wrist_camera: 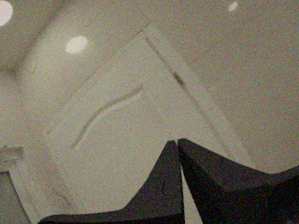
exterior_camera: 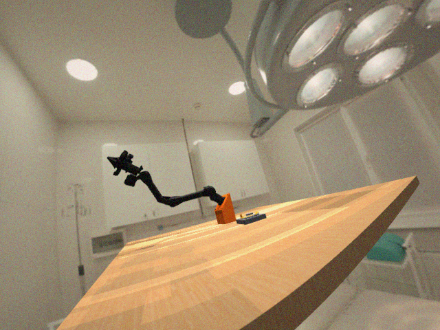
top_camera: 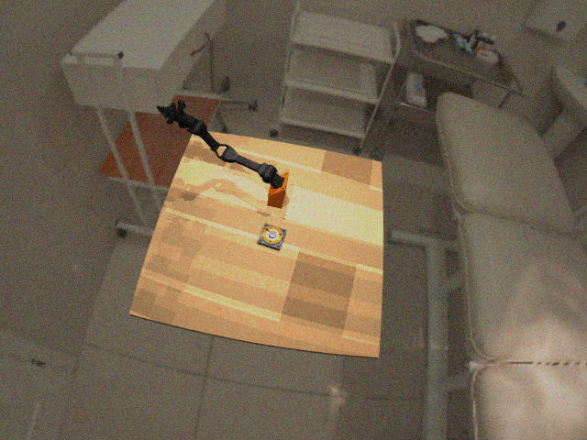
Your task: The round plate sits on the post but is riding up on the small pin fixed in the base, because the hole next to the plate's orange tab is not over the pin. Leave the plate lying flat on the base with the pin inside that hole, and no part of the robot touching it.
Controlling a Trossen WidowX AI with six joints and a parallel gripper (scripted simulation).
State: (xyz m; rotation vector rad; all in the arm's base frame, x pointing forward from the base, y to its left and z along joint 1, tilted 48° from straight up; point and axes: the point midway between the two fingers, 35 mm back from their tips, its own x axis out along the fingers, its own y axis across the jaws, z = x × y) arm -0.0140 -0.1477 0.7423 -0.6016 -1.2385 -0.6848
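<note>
Right now my gripper tip is 230 mm short of the grey square base, 720 mm to the right of it and 530 mm above it.
</note>
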